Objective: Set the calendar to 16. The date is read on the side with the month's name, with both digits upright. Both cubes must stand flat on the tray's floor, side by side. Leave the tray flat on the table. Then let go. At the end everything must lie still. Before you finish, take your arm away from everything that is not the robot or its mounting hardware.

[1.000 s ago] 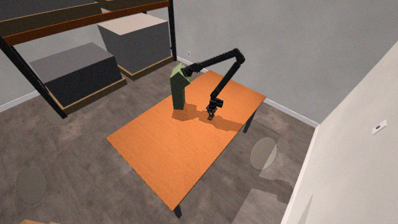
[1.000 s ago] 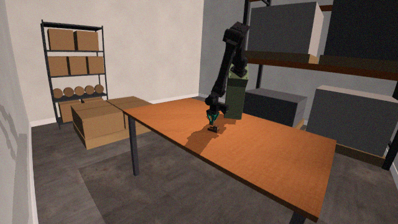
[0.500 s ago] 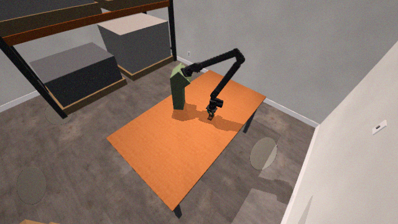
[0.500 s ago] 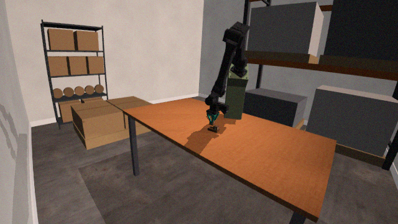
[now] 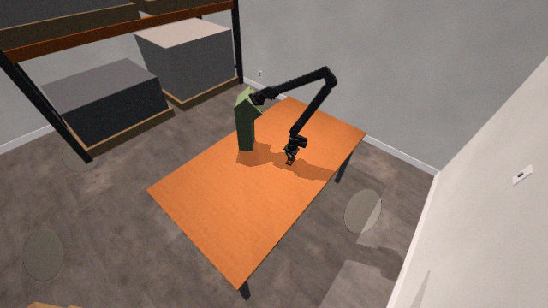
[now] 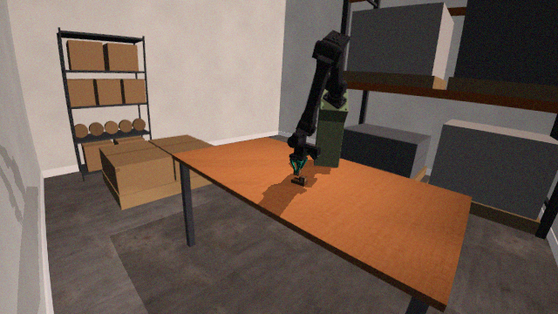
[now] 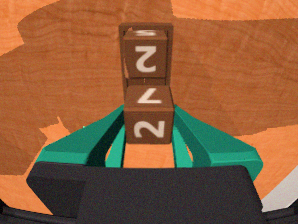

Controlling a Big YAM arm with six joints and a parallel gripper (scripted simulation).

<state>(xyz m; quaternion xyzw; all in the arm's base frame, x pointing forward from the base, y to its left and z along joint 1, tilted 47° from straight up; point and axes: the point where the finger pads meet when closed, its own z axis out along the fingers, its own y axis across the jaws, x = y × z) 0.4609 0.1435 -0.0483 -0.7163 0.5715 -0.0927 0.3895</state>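
The brown calendar cube lies 1 cm below my hand. The rest, counted from my hand: dark calendar tray (1 cm behind, 1 cm to the left, 6 cm below).
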